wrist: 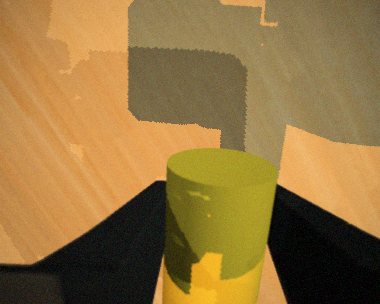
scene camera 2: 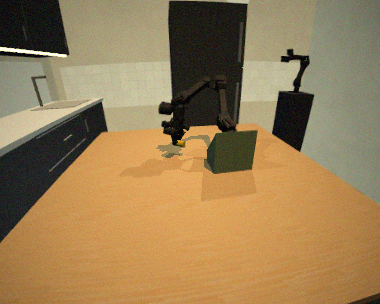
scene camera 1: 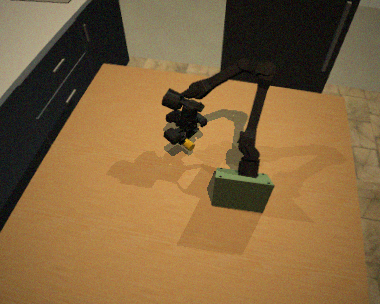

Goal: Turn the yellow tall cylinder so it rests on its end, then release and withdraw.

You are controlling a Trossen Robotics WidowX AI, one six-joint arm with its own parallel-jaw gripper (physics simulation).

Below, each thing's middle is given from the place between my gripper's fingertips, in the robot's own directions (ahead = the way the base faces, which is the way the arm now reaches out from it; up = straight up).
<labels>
I see the yellow tall cylinder [wrist: 219, 202] 2 cm behind my hand, 1 cm to the left of it and 1 cm above it.
</labels>
